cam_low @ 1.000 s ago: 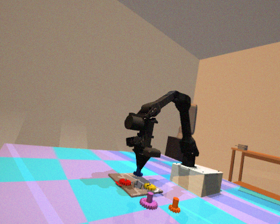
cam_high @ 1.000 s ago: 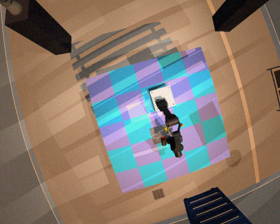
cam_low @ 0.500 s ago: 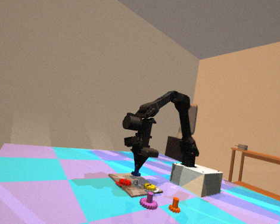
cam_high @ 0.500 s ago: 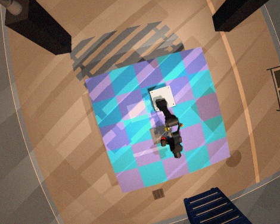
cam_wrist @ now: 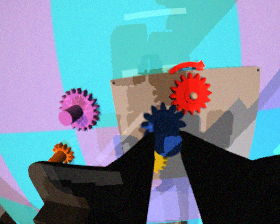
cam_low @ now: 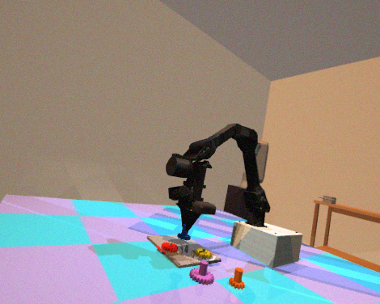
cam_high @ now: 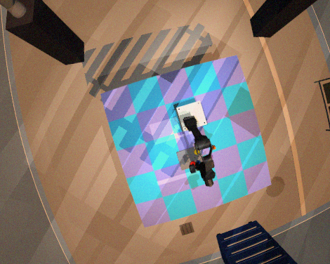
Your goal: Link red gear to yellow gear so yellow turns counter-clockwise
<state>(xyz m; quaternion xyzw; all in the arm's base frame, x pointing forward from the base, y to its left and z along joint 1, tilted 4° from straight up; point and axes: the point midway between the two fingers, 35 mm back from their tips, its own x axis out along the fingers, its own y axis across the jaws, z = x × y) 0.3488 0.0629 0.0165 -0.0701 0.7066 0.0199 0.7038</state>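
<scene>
My gripper tip is 70 mm above the red gear, 40 mm to the left of it and 20 mm short of it. Also, from my gripper tip: blue gear (10 mm below); yellow gear (80 mm behind, 70 mm below, 10 mm to the left); red arrow (80 mm below, 60 mm ahead, 30 mm to the right).
</scene>
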